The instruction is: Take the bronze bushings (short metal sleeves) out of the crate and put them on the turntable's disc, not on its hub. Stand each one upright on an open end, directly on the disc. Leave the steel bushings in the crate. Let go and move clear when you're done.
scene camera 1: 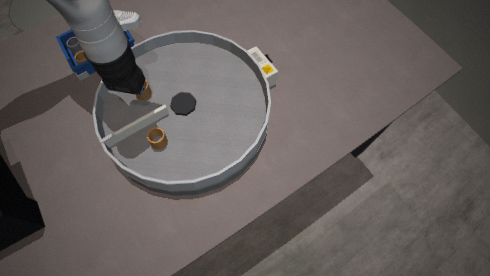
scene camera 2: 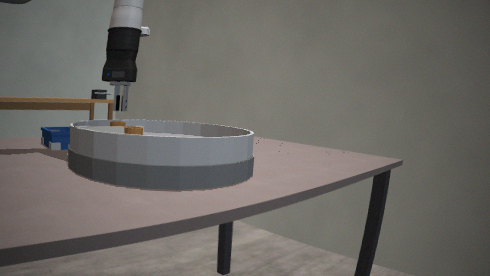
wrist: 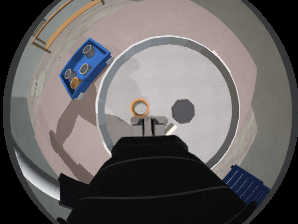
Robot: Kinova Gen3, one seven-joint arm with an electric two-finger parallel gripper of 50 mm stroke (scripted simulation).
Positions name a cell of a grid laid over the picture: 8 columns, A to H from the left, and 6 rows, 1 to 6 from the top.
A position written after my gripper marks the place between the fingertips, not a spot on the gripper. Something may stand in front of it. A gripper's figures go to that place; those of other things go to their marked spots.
Labels:
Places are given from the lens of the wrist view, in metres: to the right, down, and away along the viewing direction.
my gripper (wrist: D4): -0.01, 0.02, 0.18
grey turntable disc (wrist: E3): 0.08, -0.07, 0.24
crate (wrist: C2): -0.15, -0.15, 0.23
The marked spots on the crate and the grey turntable disc are 0.25 m apart.

